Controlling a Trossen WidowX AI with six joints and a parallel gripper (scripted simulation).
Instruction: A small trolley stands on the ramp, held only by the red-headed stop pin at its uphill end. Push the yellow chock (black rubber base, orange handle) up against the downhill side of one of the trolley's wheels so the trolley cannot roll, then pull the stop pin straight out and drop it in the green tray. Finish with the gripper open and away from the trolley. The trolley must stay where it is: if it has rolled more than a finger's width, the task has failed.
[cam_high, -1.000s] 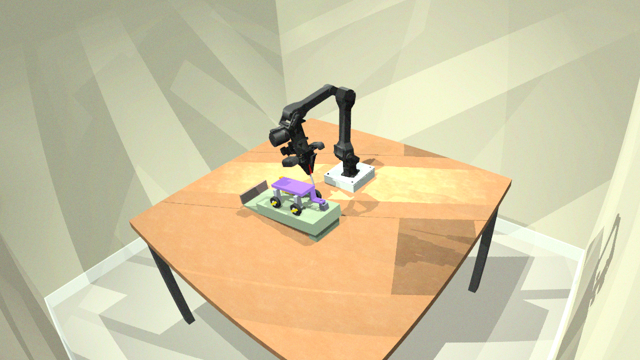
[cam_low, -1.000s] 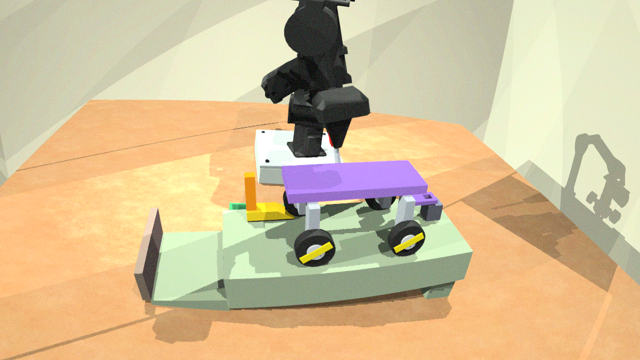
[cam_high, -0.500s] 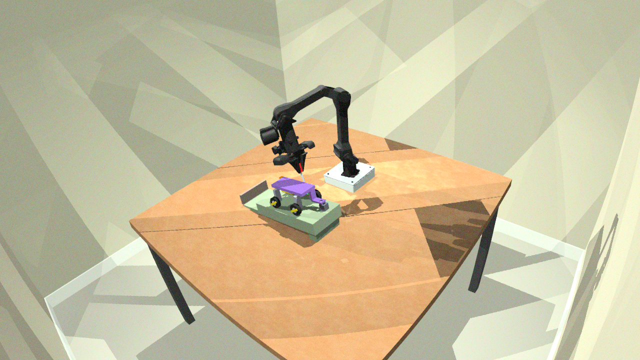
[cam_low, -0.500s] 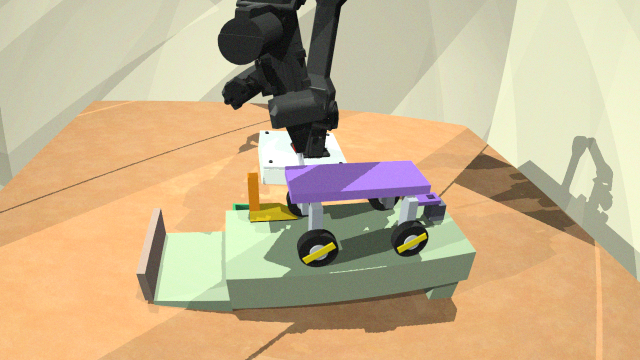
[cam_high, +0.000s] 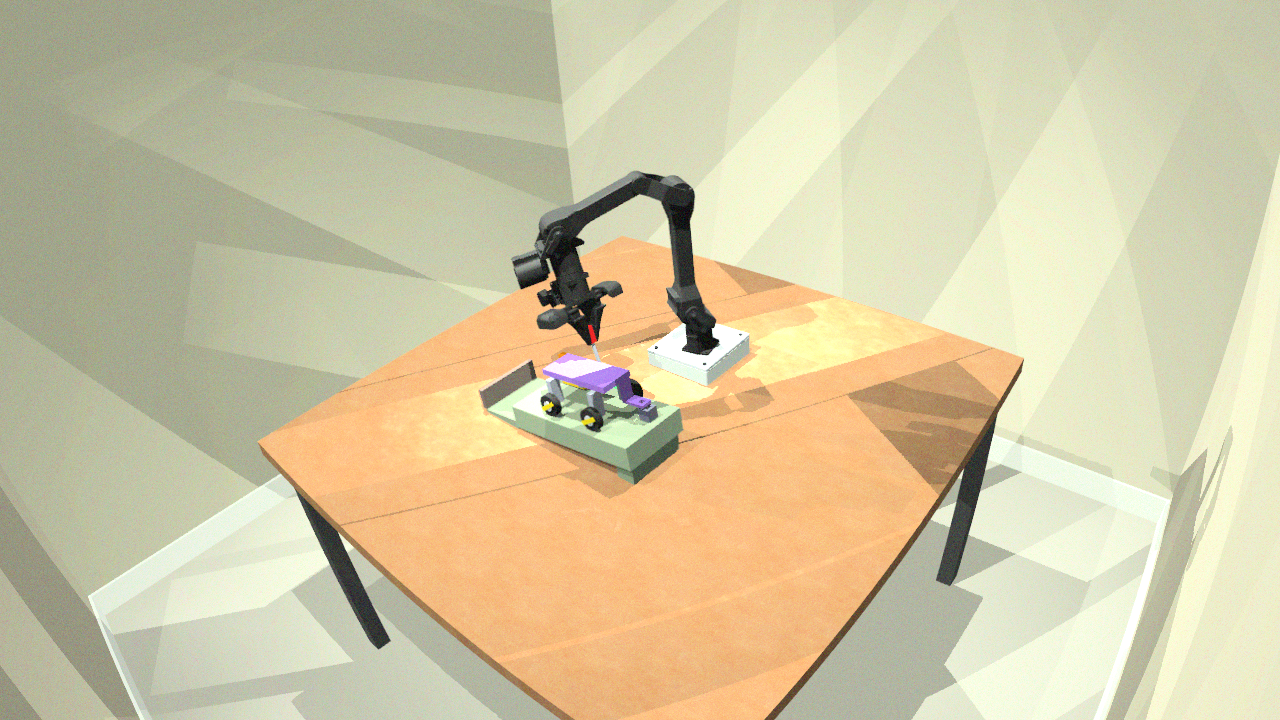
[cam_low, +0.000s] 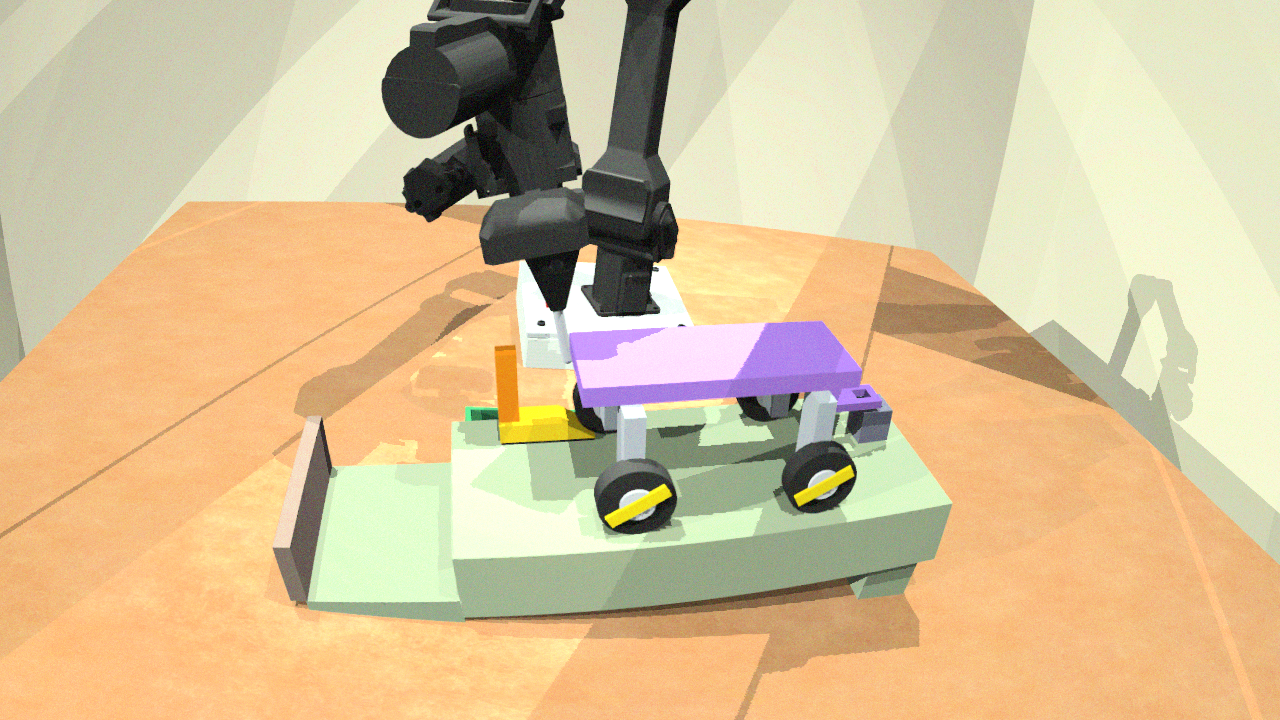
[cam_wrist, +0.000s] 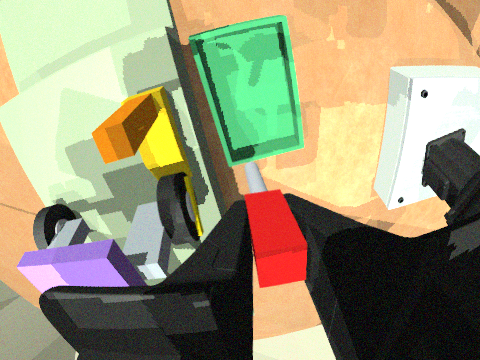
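The red-headed stop pin lies right at my gripper tip. The rest, counted from my gripper tip: green tray 2 cm behind, 14 cm below; then purple trolley 12 cm ahead, 7 cm to the left, 2 cm below; then yellow chock 5 cm ahead, 2 cm to the right, 5 cm below.
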